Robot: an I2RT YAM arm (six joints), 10 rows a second.
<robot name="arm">
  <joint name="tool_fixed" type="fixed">
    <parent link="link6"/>
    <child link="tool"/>
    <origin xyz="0 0 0" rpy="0 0 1.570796"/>
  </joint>
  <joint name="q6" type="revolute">
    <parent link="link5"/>
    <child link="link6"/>
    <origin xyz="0.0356 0 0.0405" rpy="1.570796 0 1.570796"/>
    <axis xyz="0 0 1"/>
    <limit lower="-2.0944" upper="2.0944"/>
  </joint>
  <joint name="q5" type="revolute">
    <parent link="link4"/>
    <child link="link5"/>
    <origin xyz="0.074 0.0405 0.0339" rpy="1.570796 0 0"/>
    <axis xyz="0 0 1"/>
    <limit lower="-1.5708" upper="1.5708"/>
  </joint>
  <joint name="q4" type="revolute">
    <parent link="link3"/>
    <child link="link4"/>
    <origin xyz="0.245 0.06 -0.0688" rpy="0 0 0"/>
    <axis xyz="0 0 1"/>
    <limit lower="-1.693" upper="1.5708"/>
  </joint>
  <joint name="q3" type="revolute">
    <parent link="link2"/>
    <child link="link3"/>
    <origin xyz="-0.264 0 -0.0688" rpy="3.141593 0 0"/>
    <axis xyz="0 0 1"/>
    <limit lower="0" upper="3.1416"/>
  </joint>
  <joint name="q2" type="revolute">
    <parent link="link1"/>
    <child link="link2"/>
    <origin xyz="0.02 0.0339 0.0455" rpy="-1.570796 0 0"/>
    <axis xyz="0 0 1"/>
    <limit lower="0" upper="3.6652"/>
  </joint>
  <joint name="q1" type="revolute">
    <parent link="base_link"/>
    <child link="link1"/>
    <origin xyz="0 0 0.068" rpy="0 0 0"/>
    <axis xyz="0 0 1"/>
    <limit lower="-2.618" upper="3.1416"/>
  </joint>
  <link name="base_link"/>
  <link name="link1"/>
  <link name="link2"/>
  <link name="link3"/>
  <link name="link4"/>
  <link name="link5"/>
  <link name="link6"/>
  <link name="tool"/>
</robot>
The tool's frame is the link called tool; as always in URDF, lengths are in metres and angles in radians.
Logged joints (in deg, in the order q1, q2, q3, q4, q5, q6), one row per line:
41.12 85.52 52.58 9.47 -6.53 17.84
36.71 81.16 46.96 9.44 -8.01 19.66
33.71 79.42 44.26 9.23 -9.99 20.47
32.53 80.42 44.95 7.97 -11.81 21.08
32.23 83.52 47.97 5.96 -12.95 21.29
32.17 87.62 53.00 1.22 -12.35 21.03
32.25 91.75 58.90 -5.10 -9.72 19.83
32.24 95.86 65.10 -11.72 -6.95 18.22
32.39 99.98 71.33 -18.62 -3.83 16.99
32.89 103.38 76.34 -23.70 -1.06 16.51
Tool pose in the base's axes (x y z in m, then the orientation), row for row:
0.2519 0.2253 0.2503 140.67 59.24 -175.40
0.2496 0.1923 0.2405 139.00 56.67 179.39
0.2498 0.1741 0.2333 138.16 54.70 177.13
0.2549 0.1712 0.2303 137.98 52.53 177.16
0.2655 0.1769 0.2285 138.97 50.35 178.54
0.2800 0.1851 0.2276 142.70 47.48 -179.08
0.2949 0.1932 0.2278 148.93 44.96 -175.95
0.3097 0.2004 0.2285 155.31 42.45 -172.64
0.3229 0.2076 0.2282 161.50 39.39 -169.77
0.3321 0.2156 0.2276 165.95 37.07 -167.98
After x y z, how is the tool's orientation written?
As angles about the fixed x, y, z axes (roll, pitch, yaw), in degrees.
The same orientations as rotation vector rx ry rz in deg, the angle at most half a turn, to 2 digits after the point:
-28.16 114.76 43.99
-22.96 117.12 43.41
-20.41 118.78 43.65
-19.79 120.70 44.67
-20.02 122.98 45.18
-19.86 126.79 43.29
-19.77 130.91 38.46
-20.23 134.77 33.04
-20.62 138.80 27.19
-20.85 141.60 22.55

